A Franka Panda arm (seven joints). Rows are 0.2 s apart.
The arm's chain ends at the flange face. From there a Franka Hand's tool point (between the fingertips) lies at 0.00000 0.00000 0.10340 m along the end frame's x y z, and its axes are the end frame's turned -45 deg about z.
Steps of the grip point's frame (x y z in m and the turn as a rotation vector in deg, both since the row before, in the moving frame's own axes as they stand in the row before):
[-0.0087 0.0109 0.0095 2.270 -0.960 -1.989]
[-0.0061 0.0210 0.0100 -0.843 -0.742 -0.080]
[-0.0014 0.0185 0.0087 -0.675 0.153 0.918]
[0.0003 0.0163 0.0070 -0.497 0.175 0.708]
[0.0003 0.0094 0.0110 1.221 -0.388 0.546]
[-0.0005 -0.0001 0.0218 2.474 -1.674 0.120]
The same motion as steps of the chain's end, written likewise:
[0.0057 0.0155 0.0096 0.926 -2.284 -1.989]
[0.0104 0.0171 0.0100 -1.121 0.071 -0.080]
[0.0110 0.0134 0.0087 -0.369 0.585 0.918]
[0.0109 0.0109 0.0070 -0.228 0.475 0.708]
[0.0089 0.0075 0.0110 0.589 -1.138 0.546]
[0.0049 0.0013 0.0219 0.566 -2.933 0.120]

